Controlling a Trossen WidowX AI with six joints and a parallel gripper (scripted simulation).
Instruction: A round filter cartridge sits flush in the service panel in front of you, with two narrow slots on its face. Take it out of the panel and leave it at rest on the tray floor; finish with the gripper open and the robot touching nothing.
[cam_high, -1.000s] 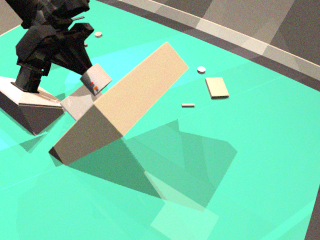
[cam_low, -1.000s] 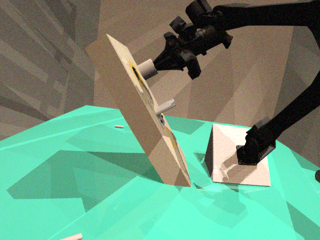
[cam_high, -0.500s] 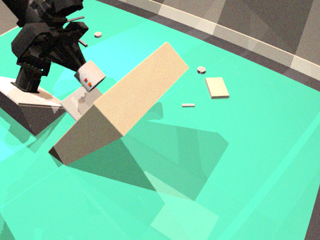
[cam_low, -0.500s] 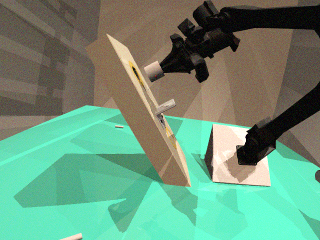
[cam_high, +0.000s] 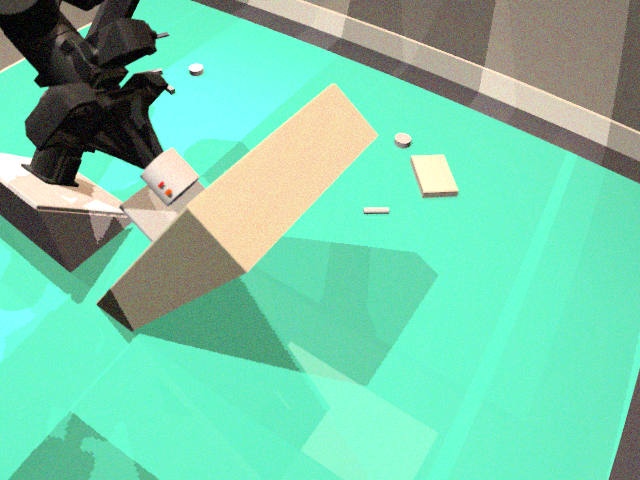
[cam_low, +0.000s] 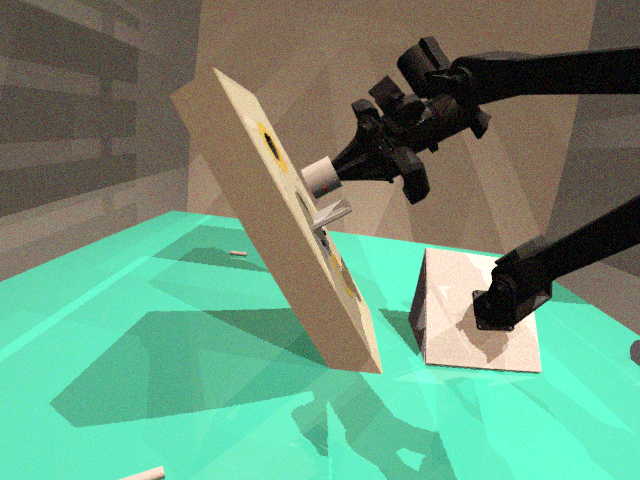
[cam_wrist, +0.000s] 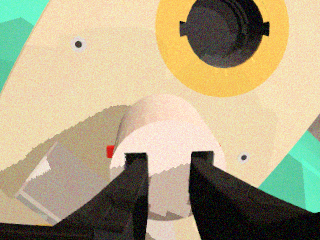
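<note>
Now: gripper tip 1 cm short of the round filter cartridge and 1 cm above it. The rest, counted from my gripper tip: tan service panel 6 cm below, 5 cm ahead; then grey ledge 7 cm below.
</note>
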